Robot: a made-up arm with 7 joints.
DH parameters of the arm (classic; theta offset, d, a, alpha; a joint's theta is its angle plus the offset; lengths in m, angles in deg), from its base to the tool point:
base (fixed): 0 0.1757 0 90
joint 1: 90 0.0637 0.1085 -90
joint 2: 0 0.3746 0.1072 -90
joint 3: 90 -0.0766 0.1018 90
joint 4: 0 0.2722 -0.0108 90
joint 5: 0 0.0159 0.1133 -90
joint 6: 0 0.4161 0.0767 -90
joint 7: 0 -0.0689 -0.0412 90
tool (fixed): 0 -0.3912 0 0
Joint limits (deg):
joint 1: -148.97..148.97
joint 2: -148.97..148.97
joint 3: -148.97..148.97
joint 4: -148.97..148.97
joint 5: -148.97..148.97
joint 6: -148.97..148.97
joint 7: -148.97..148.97
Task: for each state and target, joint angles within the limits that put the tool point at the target. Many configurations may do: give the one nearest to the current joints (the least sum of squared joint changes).
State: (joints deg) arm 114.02 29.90 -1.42 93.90 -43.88 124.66 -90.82
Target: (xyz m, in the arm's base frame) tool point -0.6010 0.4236 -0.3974
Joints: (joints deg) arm 100.84 32.53 18.25 87.04 -46.96 129.28 -84.68
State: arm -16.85 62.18 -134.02 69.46 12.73 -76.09 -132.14
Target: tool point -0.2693 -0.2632 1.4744
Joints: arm -50.42 73.24 -127.73 61.07 31.27 -95.41 -112.34
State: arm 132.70 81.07 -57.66 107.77 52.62 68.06 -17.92
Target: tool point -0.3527 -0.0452 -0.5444
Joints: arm 76.63 77.37 -86.05 116.53 35.51 94.18 -22.38
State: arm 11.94 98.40 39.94 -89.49 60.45 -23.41 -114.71
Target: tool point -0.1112 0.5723 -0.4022
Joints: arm -5.24 110.67 39.17 -93.01 82.59 -37.38 -113.34
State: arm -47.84 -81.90 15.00 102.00 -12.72 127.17 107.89
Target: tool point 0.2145 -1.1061 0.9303
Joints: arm -58.65 -72.45 -16.17 104.02 4.04 129.71 140.06
